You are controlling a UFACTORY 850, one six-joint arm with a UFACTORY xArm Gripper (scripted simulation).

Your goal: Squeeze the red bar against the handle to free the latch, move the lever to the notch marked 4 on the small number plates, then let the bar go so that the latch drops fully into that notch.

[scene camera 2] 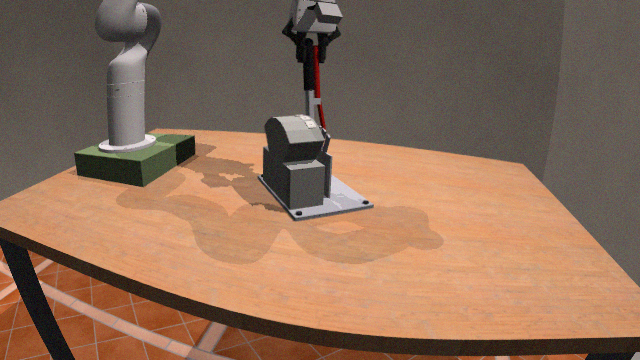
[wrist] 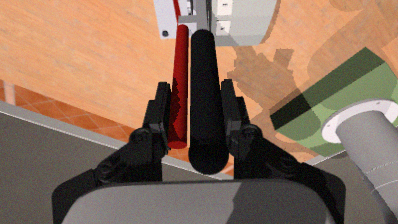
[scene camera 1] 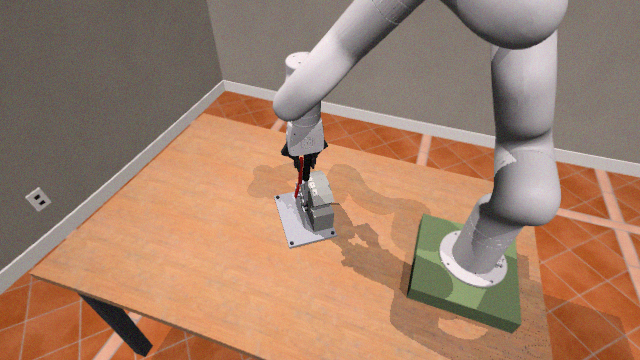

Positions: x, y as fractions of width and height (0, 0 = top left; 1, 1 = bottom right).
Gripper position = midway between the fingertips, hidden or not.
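Note:
You can see the gripper (scene camera 1: 0.48, 0.47), and the same gripper (wrist: 0.49, 0.43) is visible as well.

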